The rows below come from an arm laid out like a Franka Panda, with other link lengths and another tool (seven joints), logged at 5 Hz.
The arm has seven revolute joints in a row. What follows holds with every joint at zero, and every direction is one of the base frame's.
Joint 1 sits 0.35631 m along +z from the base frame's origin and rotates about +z.
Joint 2 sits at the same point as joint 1 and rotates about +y.
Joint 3 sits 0.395 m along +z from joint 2 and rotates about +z.
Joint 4 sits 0.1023 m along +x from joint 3 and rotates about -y.
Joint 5 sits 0.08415 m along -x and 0.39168 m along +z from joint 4 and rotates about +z.
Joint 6 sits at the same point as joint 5 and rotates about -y.
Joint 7 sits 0.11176 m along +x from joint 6 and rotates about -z.
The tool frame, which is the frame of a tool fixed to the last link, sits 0.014 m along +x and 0.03 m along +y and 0.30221 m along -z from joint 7; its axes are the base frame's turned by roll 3.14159, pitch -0.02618 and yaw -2.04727 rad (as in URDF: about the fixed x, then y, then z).
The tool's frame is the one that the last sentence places.
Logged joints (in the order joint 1, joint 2, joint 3, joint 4, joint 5, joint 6, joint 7), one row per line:
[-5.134 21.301 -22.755 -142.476 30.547 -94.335 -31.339]
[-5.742 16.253 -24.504 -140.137 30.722 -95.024 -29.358]
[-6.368 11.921 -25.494 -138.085 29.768 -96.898 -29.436]
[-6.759 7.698 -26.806 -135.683 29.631 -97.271 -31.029]
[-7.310 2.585 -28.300 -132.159 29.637 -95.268 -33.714]
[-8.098 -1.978 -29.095 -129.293 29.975 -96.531 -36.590]
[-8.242 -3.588 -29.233 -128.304 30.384 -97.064 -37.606]
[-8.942 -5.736 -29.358 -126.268 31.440 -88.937 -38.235]
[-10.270 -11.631 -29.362 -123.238 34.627 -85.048 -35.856]
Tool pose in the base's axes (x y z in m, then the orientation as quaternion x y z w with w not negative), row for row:
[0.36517 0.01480 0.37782 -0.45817 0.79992 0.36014 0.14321]
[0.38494 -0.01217 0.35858 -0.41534 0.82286 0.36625 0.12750]
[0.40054 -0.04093 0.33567 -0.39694 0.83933 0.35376 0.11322]
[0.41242 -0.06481 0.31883 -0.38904 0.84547 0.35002 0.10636]
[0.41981 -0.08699 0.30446 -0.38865 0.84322 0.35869 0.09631]
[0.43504 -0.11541 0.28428 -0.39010 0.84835 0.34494 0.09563]
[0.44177 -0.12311 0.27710 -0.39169 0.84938 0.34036 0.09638]
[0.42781 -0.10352 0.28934 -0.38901 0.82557 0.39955 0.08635]
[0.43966 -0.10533 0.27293 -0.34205 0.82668 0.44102 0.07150]
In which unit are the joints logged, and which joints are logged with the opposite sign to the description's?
The joints are logged in degrees. Opposite sign: joint 2, joint 6.
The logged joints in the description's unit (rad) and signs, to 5 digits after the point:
[-0.08961 -0.37177 -0.39715 -2.48668 0.53315 1.64646 -0.54697]
[-0.10022 -0.28367 -0.42768 -2.44585 0.53620 1.65848 -0.51239]
[-0.11114 -0.20806 -0.44495 -2.41004 0.51955 1.69119 -0.51376]
[-0.11797 -0.13436 -0.46785 -2.36812 0.51716 1.69770 -0.54156]
[-0.12758 -0.04512 -0.49393 -2.30661 0.51726 1.66274 -0.58842]
[-0.14134 0.03452 -0.50780 -2.25659 0.52316 1.68478 -0.63862]
[-0.14385 0.06262 -0.51021 -2.23933 0.53030 1.69409 -0.65635]
[-0.15607 0.10011 -0.51239 -2.20379 0.54873 1.55224 -0.66733]
[-0.17925 0.20300 -0.51246 -2.15091 0.60436 1.48437 -0.62581]

